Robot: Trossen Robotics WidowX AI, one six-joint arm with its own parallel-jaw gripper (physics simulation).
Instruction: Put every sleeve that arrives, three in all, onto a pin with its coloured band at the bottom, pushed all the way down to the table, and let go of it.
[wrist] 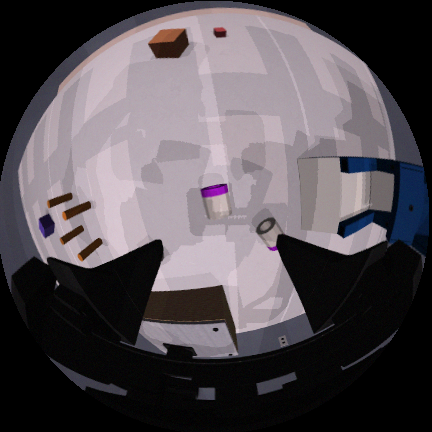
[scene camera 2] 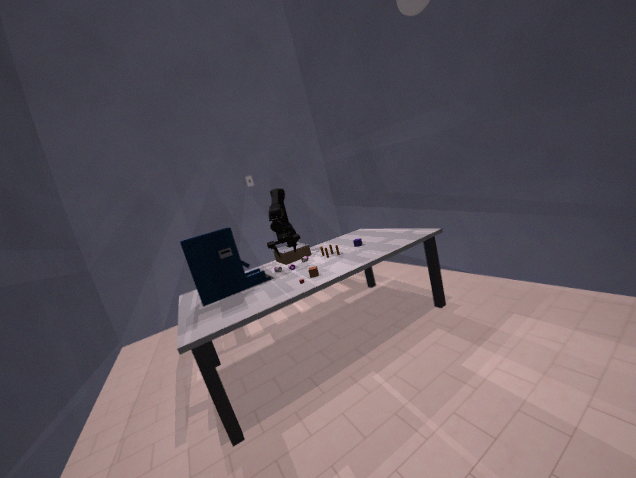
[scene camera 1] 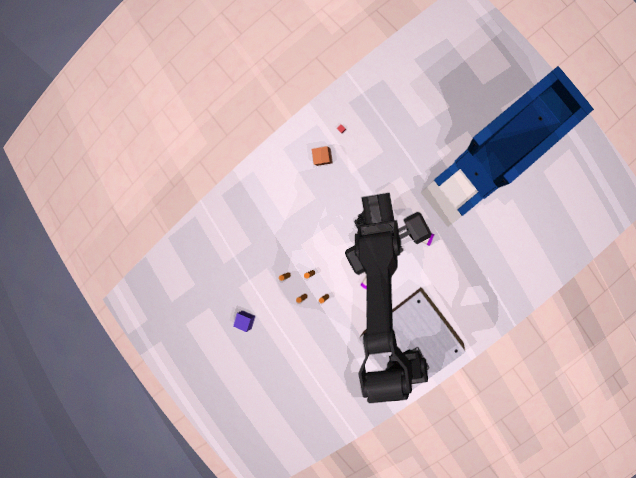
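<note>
My gripper [wrist: 220, 243] [scene camera 2: 286, 251] is open and empty above the table. A pale sleeve with a purple band [wrist: 217, 202] [scene camera 2: 292, 267] lies on its side ahead of the fingertips, midway between them, band end away from me. A second sleeve [wrist: 270, 233] [scene camera 2: 278, 269] lies by the right fingertip, partly behind it; its purple band [scene camera 1: 430, 239] shows in scene camera 1. A third sleeve [scene camera 2: 304, 259] is hidden in the wrist view; its band [scene camera 1: 364, 284] shows beside the arm. Several bare orange-brown pins [scene camera 1: 309, 274] [scene camera 2: 331, 250] [wrist: 77, 210] stand upright to the left.
A blue chute [scene camera 1: 487, 190] [scene camera 2: 210, 267] [wrist: 405, 200] with a pale ramp [wrist: 320, 195] stands at the right. A grey-topped brown box [scene camera 1: 429, 328] [wrist: 190, 302] is near the arm base. An orange cube [scene camera 1: 321, 155] [wrist: 169, 43], a small red cube [scene camera 1: 341, 128] and a purple cube [scene camera 1: 243, 321] lie on the table.
</note>
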